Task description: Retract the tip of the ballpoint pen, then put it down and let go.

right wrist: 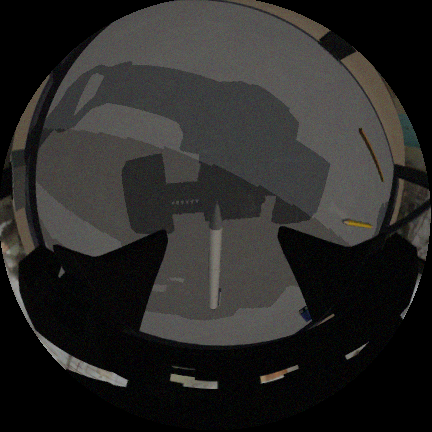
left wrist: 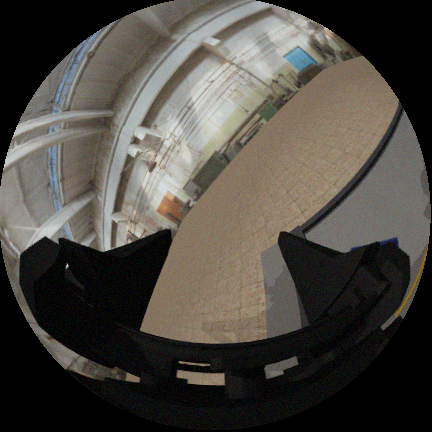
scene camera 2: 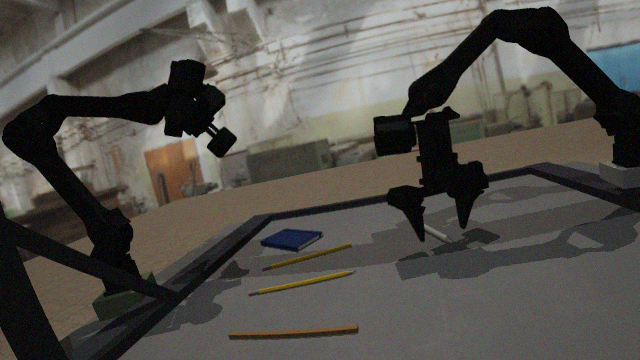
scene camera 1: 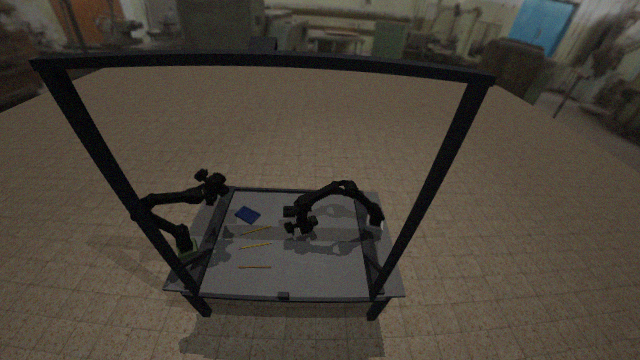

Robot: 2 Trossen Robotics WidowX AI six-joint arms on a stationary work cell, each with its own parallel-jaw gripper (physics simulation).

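Frame: origin at the left arm's base, x ahead, y left, z up, level; millimetres.
Where they show: left gripper, fingertip midpoint: [left wrist: 226, 236] [scene camera 2: 210, 127]; right gripper, fingertip midpoint: [right wrist: 223, 234] [scene camera 2: 443, 234] [scene camera 1: 300, 233]; left arm's base at its link origin: [scene camera 1: 186, 247]; right arm's base at its link origin: [scene camera 2: 634, 163] [scene camera 1: 375, 222].
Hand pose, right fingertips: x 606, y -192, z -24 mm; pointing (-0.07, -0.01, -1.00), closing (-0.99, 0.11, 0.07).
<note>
Each offset is from my right fingertips to the top centre of the thing. Level surfaces: height alone.
The white ballpoint pen {dx +12, dy +48, dz -3 mm} [scene camera 2: 438, 234] [right wrist: 215, 265] lies on the grey table {dz -16 mm} [scene camera 1: 325, 280] [scene camera 2: 500, 310]. In the right wrist view its grey cone end points up the picture and its clip shows near the lower end. My right gripper [scene camera 1: 300, 231] [scene camera 2: 443, 234] [right wrist: 223, 234] is open and empty, pointing down low over the pen, with a finger on either side of the barrel in the right wrist view. In scene camera 1 the pen does not show clearly. My left gripper [scene camera 2: 221, 142] [left wrist: 226, 236] is open and empty, raised above the table's left edge.
A blue book {dx -225, dy +289, dz -4 mm} [scene camera 1: 248, 215] [scene camera 2: 291, 239] lies at the back left of the table. Two yellow pencils {dx -222, dy +153, dz -9 mm} [scene camera 1: 256, 230] {dx -260, dy +53, dz -7 mm} [scene camera 2: 302, 283] and an orange-brown stick {dx -310, dy -69, dz -9 mm} [scene camera 1: 254, 267] [scene camera 2: 294, 332] lie nearer the front. A dark frame [scene camera 1: 440, 165] stands around the table.
</note>
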